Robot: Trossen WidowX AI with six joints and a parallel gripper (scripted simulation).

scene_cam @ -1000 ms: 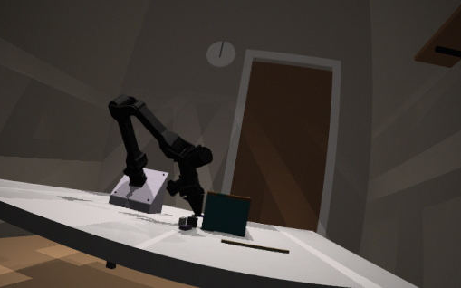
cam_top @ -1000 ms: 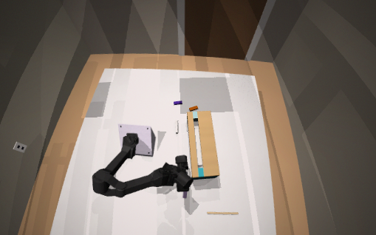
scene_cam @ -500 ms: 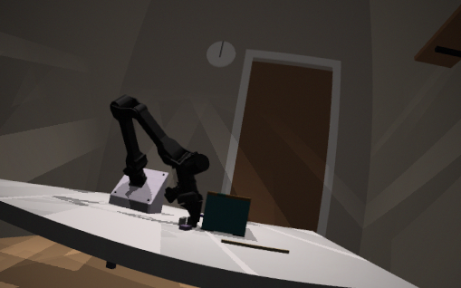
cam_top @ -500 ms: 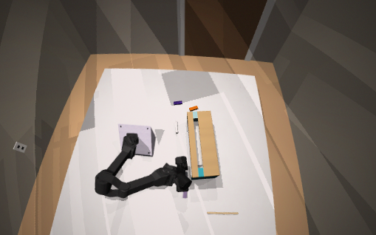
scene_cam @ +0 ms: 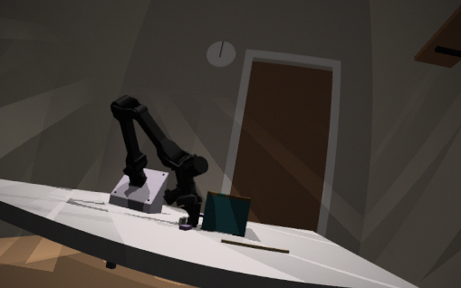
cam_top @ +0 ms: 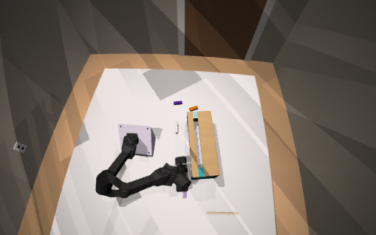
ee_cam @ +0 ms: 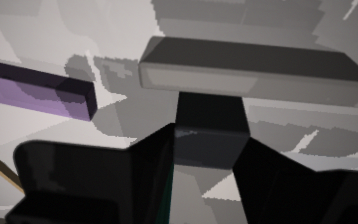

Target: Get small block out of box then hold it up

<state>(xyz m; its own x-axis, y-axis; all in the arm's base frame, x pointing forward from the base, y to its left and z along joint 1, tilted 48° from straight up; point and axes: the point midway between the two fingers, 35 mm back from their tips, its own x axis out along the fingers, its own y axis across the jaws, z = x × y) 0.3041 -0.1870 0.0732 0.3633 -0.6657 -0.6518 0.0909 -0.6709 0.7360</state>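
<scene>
My gripper tip is now 100 mm to the left of the light purple block and 10 mm past it. From my gripper tip the other things lie so: thin wooden stick: 210 mm to the right, 200 mm ahead, 10 mm below; box: 170 mm to the left, 50 mm above, 40 mm ahead; dark grey block: 10 mm behind, 10 mm above.
</scene>
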